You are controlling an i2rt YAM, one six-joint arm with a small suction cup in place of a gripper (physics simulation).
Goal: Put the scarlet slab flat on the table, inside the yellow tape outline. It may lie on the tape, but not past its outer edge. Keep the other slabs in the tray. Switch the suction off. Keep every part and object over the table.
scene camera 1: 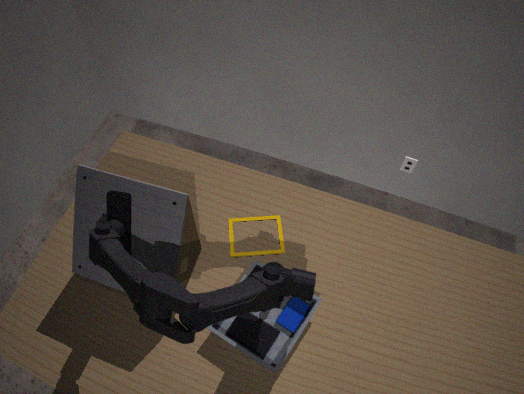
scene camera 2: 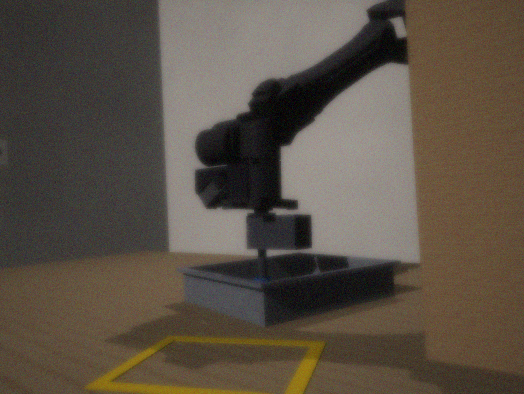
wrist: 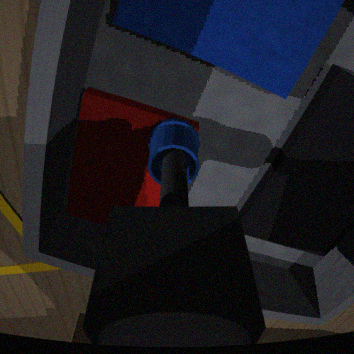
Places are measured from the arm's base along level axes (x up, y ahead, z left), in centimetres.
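Pixels of known places: hand, tool point: [wrist: 173,132]; arm's base, link origin: [scene camera 1: 119,228].
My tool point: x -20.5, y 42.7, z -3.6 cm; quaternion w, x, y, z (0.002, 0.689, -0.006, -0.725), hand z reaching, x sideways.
Observation:
For each thing: its top centre in the pictures, then the offset to it from my tool point. "*": a spot on its surface instead.
- scarlet slab, top centre: [wrist: 121,177] dx +1.1, dy -2.6, dz +3.2 cm
- yellow tape outline, surface spot: [scene camera 2: 250,342] * dx -0.1, dy -8.0, dz +14.6 cm
- blue slab, top centre: [scene camera 1: 294,313] dx +1.2, dy +7.5, dz -2.8 cm
- dark slab, top centre: [wrist: 334,184] [scene camera 1: 252,332] dx +1.1, dy -2.9, dz -10.6 cm
The scarlet slab [wrist: 105,155] lies by the left wall of the grey tray [scene camera 1: 227,340] [scene camera 2: 225,297] [wrist: 36,125] in the wrist view, partly in shadow. My blue suction cup [scene camera 2: 261,279] [wrist: 174,135] is on its upper right corner area and appears attached off centre. Whether the slab is lifted from the tray floor or tilted is unclear. The cup is low, near the tray's rim. The arm hides the cup and slab in scene camera 1. The yellow tape outline [scene camera 1: 231,237] [scene camera 2: 250,342] [wrist: 30,269] lies on the table beside the tray.
A blue slab [scene camera 1: 293,314] [wrist: 250,40] and a dark slab [scene camera 1: 245,330] [wrist: 320,115] are in the tray. The tray's walls stand around the slabs. A large grey panel [scene camera 1: 155,225] stands at the arm's base.

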